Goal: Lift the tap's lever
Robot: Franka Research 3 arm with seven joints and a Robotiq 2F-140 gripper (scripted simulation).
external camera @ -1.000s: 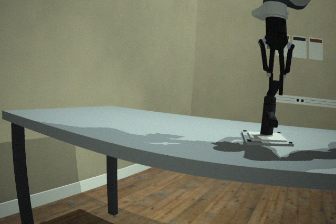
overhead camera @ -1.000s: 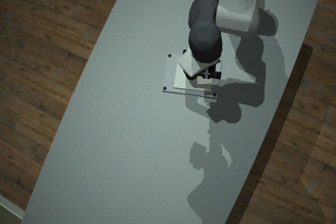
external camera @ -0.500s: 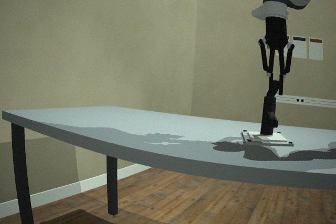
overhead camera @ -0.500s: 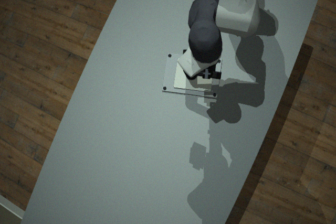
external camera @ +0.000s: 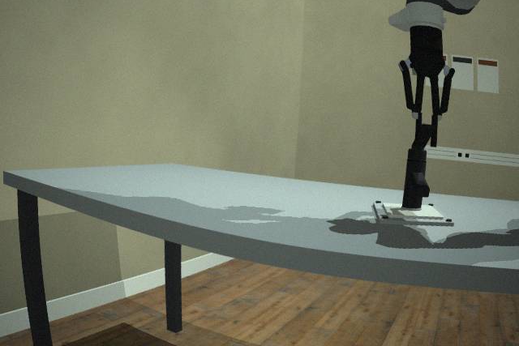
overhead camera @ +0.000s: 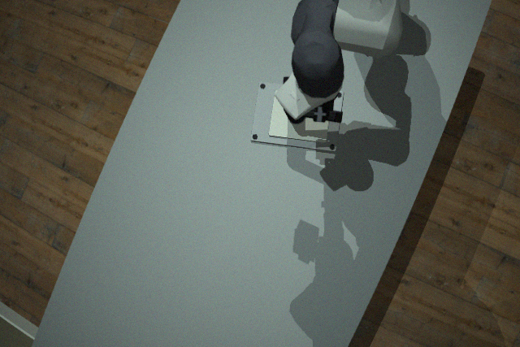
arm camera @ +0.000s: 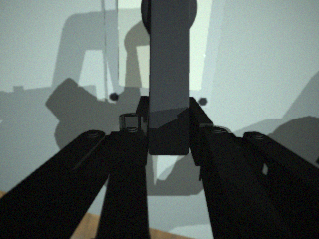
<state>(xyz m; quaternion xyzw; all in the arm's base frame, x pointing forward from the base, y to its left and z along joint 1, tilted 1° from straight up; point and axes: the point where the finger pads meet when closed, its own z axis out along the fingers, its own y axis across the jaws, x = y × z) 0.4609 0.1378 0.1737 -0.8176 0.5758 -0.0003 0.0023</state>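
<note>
Now: the lever 1 cm ahead of my hand, 3 cm to the right of it and 2 cm below it. The rest, counted from my hand: tap 2 cm ahead, 5 cm to the right, 7 cm below.
</note>
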